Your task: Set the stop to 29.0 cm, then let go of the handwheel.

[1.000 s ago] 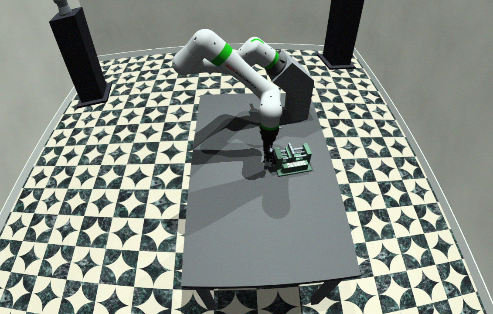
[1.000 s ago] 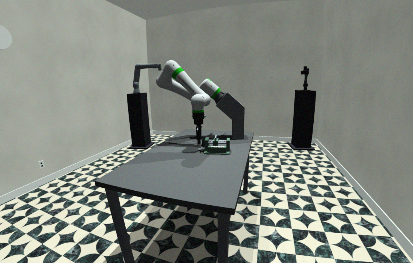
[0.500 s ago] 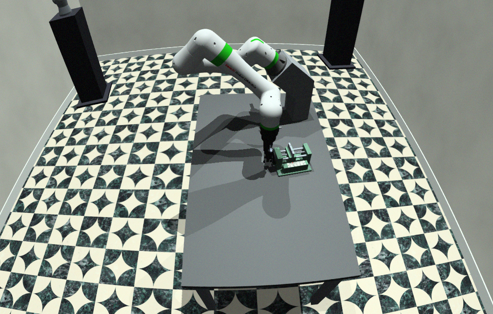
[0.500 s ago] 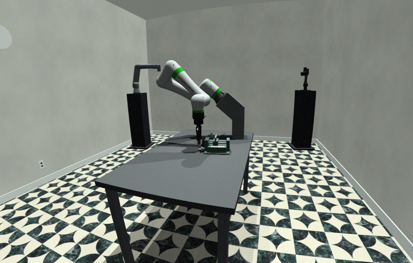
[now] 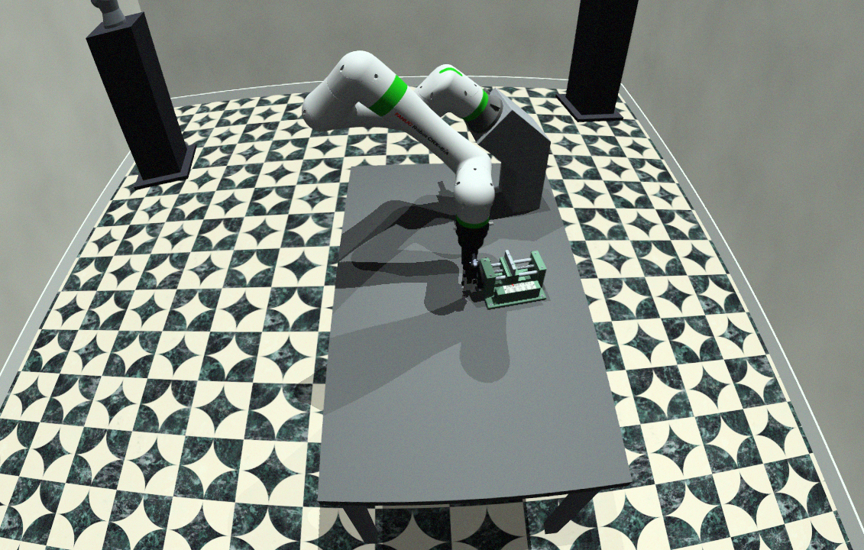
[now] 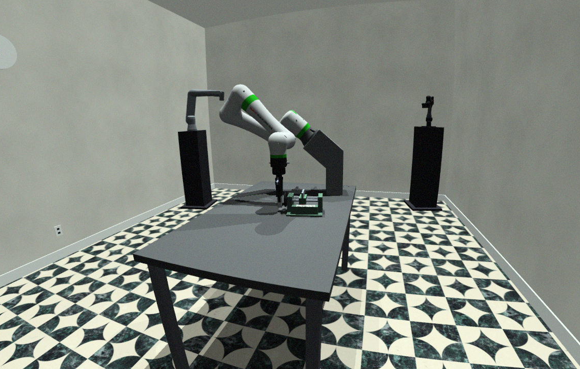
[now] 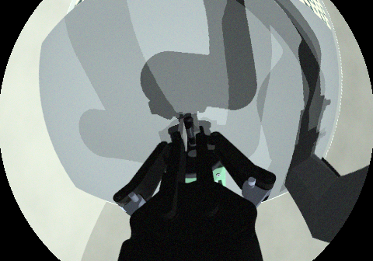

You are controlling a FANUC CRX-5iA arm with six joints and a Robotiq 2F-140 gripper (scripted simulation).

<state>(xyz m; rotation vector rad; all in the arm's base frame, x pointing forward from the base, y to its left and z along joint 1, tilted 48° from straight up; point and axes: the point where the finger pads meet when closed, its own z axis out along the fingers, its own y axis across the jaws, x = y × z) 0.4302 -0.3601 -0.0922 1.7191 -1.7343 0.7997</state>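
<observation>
Now: the green stop fixture 140 mm to the left of my hand, 30 mm above it and 10 mm ahead of it. From my hand the other things lie so: black handwheel 20 mm to the left, 10 mm below.
</observation>
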